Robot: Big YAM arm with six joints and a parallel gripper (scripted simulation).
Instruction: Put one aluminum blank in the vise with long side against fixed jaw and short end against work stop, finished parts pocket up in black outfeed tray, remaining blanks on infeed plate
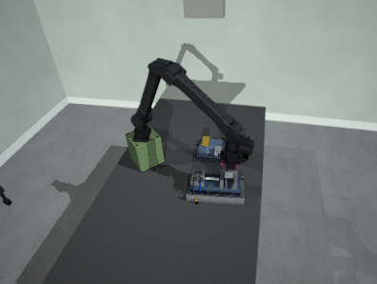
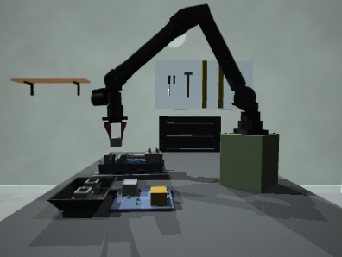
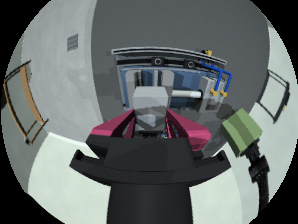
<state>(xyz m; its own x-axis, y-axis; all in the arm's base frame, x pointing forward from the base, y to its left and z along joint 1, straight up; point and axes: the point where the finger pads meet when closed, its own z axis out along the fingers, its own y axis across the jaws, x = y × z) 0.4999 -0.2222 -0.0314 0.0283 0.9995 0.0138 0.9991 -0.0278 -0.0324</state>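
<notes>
The gray aluminum blank is 20 mm below my hand. From my hand the other things lie so: vise (70 mm behind, 10 mm to the left, 120 mm below); yellow brass blank (140 mm behind, 390 mm to the left, 130 mm below).
</notes>
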